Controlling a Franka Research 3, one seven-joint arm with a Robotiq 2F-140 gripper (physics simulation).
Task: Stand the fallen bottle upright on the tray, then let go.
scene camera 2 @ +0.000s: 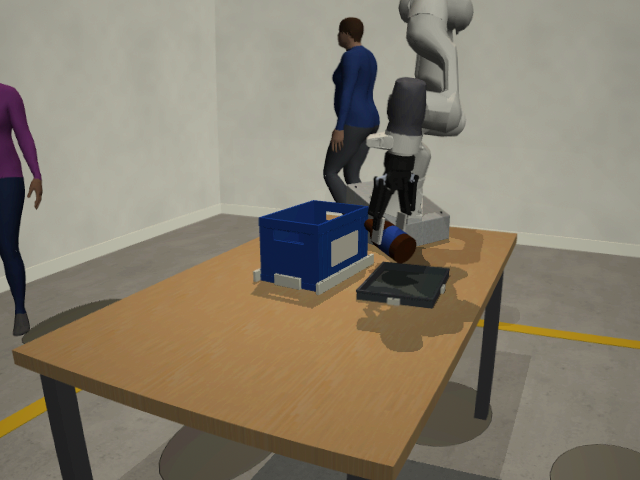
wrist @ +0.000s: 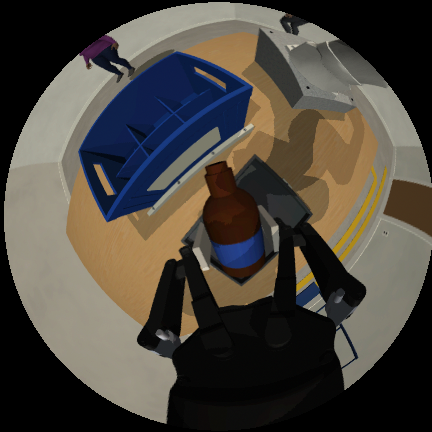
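Note:
The brown bottle with a blue band [scene camera 2: 398,241] [wrist: 232,220] is tilted well over. In the scene view its round base faces the camera and sits lower than its neck, which points back left. My gripper [scene camera 2: 390,230] [wrist: 232,222] is shut on the bottle, with one pale pad on each side of its body. The dark, low-walled tray [scene camera 2: 375,297] [wrist: 296,202] lies flat on the table. In the scene view the bottle shows just behind and above the tray's back edge. In the wrist view the bottle covers part of the tray.
A blue divided crate [scene camera 2: 289,255] [wrist: 231,119] stands left of the tray, with pale strips along its foot. The robot's grey base [scene camera 2: 434,230] [wrist: 282,75] is behind, at the far end of the wooden table [scene camera 2: 232,356] [wrist: 100,240]. Two people stand beyond the table.

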